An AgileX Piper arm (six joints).
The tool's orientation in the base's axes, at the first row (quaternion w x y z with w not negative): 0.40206 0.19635 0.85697 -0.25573
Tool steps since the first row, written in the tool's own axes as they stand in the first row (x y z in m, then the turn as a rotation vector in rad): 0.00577 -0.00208 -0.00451 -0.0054 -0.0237 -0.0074; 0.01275 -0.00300 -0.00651 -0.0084 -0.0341 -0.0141; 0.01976 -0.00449 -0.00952 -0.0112 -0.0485 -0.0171; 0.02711 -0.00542 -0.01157 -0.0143 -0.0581 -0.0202; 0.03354 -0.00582 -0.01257 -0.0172 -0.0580 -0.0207; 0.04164 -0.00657 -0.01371 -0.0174 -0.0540 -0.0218; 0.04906 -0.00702 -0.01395 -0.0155 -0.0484 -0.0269; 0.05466 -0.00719 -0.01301 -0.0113 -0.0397 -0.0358; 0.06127 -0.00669 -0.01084 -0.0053 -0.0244 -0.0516; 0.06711 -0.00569 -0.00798 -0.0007 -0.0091 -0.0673; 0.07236 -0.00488 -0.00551 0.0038 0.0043 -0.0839; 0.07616 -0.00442 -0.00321 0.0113 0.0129 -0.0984; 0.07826 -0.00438 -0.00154 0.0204 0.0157 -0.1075
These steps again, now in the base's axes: -0.00724 0.00180 -0.00151 -0.0140 -0.0151 0.0149; -0.01310 0.00317 -0.00567 -0.0218 -0.0197 0.0239; -0.01989 0.00471 -0.00915 -0.0296 -0.0297 0.0318; -0.02600 0.00615 -0.01357 -0.0348 -0.0358 0.0386; -0.03067 0.00727 -0.01799 -0.0333 -0.0359 0.0411; -0.03660 0.00842 -0.02355 -0.0317 -0.0321 0.0408; -0.04143 0.00918 -0.02915 -0.0328 -0.0243 0.0405; -0.04433 0.00922 -0.03404 -0.0358 -0.0116 0.0396; -0.04675 0.00918 -0.04058 -0.0404 0.0107 0.0392; -0.04802 0.00903 -0.04703 -0.0441 0.0328 0.0398; -0.04928 0.00889 -0.05275 -0.0493 0.0539 0.0416; -0.04995 0.00838 -0.05714 -0.0577 0.0704 0.0412; -0.05021 0.00769 -0.05972 -0.0670 0.0792 0.0382
